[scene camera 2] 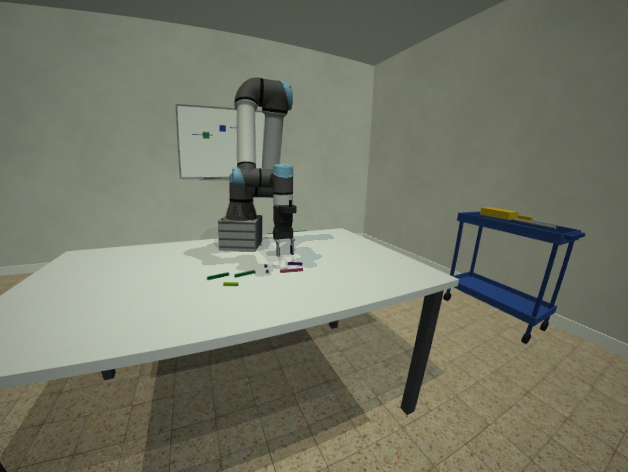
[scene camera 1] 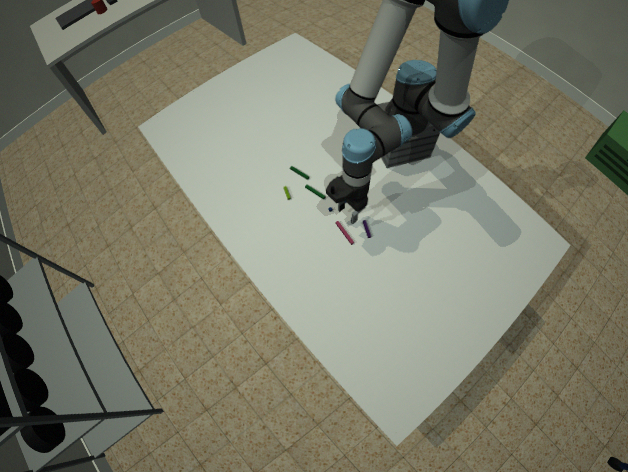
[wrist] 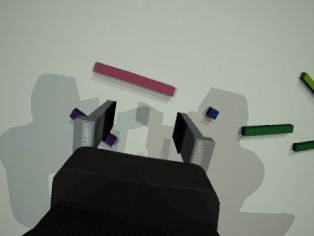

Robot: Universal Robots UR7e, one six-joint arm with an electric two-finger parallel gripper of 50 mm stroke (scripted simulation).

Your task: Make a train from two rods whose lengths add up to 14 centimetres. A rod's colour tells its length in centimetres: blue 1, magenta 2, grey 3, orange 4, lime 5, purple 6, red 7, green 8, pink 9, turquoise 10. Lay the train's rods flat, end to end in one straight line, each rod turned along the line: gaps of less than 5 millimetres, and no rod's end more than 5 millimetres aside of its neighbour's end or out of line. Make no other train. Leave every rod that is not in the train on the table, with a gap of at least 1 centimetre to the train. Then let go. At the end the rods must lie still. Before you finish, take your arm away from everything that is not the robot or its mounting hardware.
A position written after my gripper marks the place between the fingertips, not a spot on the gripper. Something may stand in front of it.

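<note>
You'd find my gripper (wrist: 144, 119) in the wrist view, and there's a pink rod (wrist: 101, 68) in that view too.
</note>
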